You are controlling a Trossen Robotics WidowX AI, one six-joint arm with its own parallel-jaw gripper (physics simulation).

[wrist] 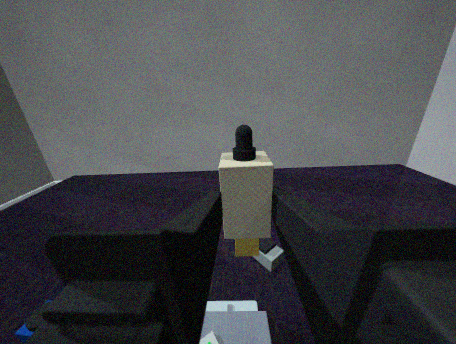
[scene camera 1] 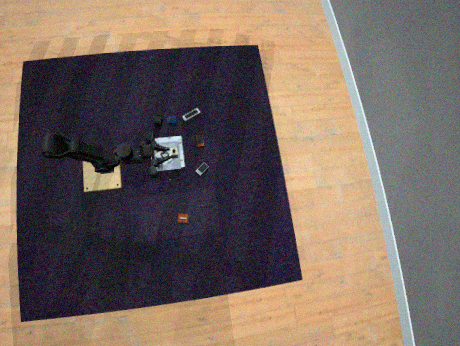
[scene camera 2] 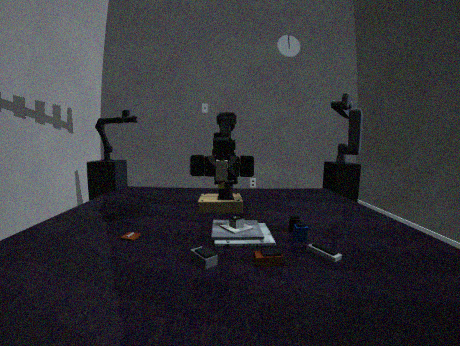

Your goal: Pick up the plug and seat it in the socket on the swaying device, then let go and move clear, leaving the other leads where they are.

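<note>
My gripper (scene camera 1: 166, 152) (scene camera 2: 222, 167) (wrist: 245, 193) is shut on the cream plug (scene camera 1: 174, 151) (scene camera 2: 221, 171) (wrist: 247, 195), which is upright with a black stub on top and a brass tip below. The plug is in the air above the device, apart from it. The device, a flat light grey slab (scene camera 1: 177, 142) (scene camera 2: 255, 231) (wrist: 235, 325), lies in front of the arm. In scene camera 2 it bears a white tilted plate with a small grey socket (scene camera 2: 236, 221). Fingers and plug largely cover the socket area in scene camera 1; the wrist view shows a white plate corner (wrist: 210, 340), not the socket.
Around the device lie a black block (scene camera 1: 158, 120) (scene camera 2: 294, 223), a blue block (scene camera 1: 172, 120) (scene camera 2: 300, 231), a white bar (scene camera 1: 191, 114) (scene camera 2: 325, 252), an orange-black block (scene camera 1: 200, 141) (scene camera 2: 268, 258) and a grey block (scene camera 1: 202, 169) (scene camera 2: 205, 256). An orange piece (scene camera 1: 183, 218) (scene camera 2: 131, 235) lies apart.
</note>
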